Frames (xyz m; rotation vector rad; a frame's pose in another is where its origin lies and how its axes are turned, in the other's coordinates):
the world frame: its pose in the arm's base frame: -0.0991 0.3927 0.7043 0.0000 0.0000 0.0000
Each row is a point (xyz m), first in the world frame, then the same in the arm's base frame.
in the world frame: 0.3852 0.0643 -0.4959
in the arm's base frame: 0.2861 0.4570 0.2084
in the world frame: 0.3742 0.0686 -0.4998
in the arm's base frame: 0.2751 0.4613 0.2045
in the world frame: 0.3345 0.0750 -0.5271
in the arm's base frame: 0.2354 0.4677 0.1772
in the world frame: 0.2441 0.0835 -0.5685
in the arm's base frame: 0.1450 0.4762 0.1358
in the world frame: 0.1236 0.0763 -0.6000
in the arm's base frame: 0.0245 0.4690 0.1043
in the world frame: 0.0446 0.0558 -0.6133
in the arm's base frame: -0.0545 0.4485 0.0910
